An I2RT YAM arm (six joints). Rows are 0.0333 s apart.
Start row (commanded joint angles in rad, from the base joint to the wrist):
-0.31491, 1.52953, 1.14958, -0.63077, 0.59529, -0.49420
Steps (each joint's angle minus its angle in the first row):
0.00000, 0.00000, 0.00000, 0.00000, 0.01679, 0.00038
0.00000, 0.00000, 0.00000, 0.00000, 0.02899, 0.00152
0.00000, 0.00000, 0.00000, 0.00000, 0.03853, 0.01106
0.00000, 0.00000, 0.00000, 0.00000, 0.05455, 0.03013
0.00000, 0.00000, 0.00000, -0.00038, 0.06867, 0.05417
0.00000, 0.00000, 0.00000, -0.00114, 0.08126, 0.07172
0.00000, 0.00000, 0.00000, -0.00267, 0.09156, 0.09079
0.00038, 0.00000, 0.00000, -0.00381, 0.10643, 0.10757
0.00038, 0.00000, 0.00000, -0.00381, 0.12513, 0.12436
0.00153, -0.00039, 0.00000, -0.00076, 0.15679, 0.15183
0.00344, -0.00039, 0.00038, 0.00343, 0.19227, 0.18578
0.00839, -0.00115, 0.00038, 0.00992, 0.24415, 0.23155
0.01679, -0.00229, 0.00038, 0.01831, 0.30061, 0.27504
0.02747, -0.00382, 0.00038, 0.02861, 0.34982, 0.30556
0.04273, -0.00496, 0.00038, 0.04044, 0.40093, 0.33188
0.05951, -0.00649, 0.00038, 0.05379, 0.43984, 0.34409
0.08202, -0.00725, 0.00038, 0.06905, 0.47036, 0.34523
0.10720, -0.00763, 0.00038, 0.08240, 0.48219, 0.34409
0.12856, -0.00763, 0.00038, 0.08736, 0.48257, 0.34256
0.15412, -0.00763, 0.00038, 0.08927, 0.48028, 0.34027
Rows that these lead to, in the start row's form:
-0.31491, 1.52953, 1.14958, -0.63077, 0.61208, -0.49382
-0.31491, 1.52953, 1.14958, -0.63077, 0.62428, -0.49268
-0.31491, 1.52953, 1.14958, -0.63077, 0.63382, -0.48314
-0.31491, 1.52953, 1.14958, -0.63077, 0.64984, -0.46407
-0.31491, 1.52953, 1.14958, -0.63115, 0.66396, -0.44003
-0.31491, 1.52953, 1.14958, -0.63191, 0.67655, -0.42248
-0.31491, 1.52953, 1.14958, -0.63344, 0.68685, -0.40341
-0.31453, 1.52953, 1.14958, -0.63458, 0.70172, -0.38663
-0.31453, 1.52953, 1.14958, -0.63458, 0.72042, -0.36984
-0.31338, 1.52914, 1.14958, -0.63153, 0.75208, -0.34237
-0.31147, 1.52914, 1.14996, -0.62734, 0.78756, -0.30842
-0.30652, 1.52838, 1.14996, -0.62085, 0.83944, -0.26265
-0.29812, 1.52724, 1.14996, -0.61246, 0.89590, -0.21916
-0.28744, 1.52571, 1.14996, -0.60216, 0.94511, -0.18864
-0.27218, 1.52457, 1.14996, -0.59033, 0.99622, -0.16232
-0.25540, 1.52304, 1.14996, -0.57698, 1.03513, -0.15011
-0.23289, 1.52228, 1.14996, -0.56172, 1.06565, -0.14897
-0.20771, 1.52190, 1.14996, -0.54837, 1.07748, -0.15011
-0.18635, 1.52190, 1.14996, -0.54341, 1.07786, -0.15164
-0.16079, 1.52190, 1.14996, -0.54150, 1.07557, -0.15393

